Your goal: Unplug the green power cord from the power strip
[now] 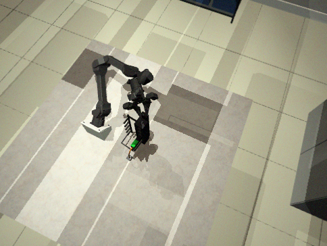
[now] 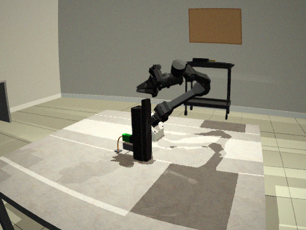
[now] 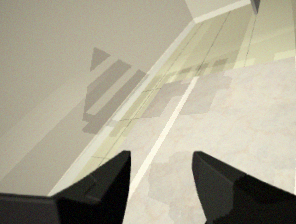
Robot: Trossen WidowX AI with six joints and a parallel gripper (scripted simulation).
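Now: the green plug 3 cm behind my gripper tip, 6 cm to the right of it and 24 cm below it.
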